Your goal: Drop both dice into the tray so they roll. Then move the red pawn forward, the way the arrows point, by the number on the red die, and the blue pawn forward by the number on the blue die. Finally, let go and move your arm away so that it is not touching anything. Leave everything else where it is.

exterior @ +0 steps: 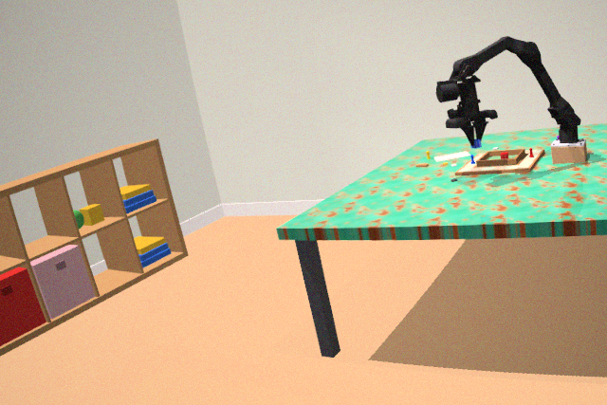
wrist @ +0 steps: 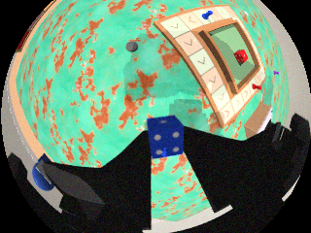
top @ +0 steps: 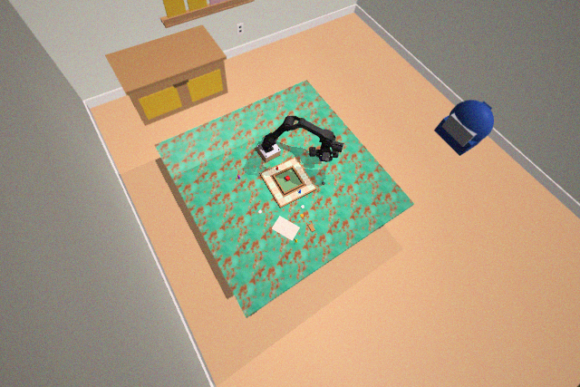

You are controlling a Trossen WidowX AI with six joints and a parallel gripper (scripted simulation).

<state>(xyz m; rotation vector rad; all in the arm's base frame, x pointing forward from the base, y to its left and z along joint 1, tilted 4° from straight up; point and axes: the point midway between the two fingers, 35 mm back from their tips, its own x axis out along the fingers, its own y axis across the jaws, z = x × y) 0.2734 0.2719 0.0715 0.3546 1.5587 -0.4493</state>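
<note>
My gripper tip is now 11 cm past the red pawn, 27 cm to the left of it and 10 cm above it. Also, from my gripper tip: orange disc 26 cm ahead, 28 cm to the right, 13 cm below; tray 24 cm to the right, 12 cm below; blue pawn 11 cm ahead, 21 cm to the right, 10 cm below.
</note>
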